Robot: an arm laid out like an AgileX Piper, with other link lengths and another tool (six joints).
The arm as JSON. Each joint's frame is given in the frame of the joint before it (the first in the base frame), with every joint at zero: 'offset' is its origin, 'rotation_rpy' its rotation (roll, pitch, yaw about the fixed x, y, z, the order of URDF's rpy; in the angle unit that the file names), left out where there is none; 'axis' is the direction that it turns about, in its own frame. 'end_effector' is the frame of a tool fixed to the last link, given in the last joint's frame.
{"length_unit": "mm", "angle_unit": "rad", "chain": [
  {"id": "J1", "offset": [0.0, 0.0, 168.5], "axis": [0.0, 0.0, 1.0]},
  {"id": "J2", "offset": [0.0, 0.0, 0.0], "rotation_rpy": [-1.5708, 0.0, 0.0], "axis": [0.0, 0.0, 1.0]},
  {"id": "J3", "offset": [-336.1, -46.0, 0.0], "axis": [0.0, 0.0, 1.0]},
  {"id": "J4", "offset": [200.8, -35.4, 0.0], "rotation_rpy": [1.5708, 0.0, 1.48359], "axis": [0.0, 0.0, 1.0]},
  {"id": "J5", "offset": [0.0, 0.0, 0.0], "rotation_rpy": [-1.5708, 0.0, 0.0], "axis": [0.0, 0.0, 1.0]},
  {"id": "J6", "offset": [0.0, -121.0, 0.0], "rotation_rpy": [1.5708, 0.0, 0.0], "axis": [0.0, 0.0, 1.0]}
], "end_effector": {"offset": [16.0, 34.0, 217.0], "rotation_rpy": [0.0, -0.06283, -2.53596]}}
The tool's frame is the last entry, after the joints.
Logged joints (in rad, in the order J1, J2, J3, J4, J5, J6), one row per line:
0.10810, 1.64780, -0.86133, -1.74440, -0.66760, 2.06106
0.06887, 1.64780, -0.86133, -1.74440, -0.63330, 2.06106
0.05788, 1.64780, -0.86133, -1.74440, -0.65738, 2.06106
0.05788, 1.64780, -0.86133, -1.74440, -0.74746, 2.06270
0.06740, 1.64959, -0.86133, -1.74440, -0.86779, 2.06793
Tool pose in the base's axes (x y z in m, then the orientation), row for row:
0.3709, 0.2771, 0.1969, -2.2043, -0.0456, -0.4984
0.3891, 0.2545, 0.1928, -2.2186, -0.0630, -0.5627
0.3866, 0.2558, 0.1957, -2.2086, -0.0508, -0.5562
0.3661, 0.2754, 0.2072, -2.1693, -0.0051, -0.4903
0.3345, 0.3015, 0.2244, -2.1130, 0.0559, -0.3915
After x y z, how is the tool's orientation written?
As angles about the fixed x, y, z axes (roll, pitch, yaw), in radians.
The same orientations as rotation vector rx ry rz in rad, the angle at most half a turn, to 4 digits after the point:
-2.1605, 0.5233, -0.3267
-2.1650, 0.5891, -0.3777
-2.1538, 0.5852, -0.3630
-2.1189, 0.5271, -0.2854
-2.0697, 0.4445, -0.1746

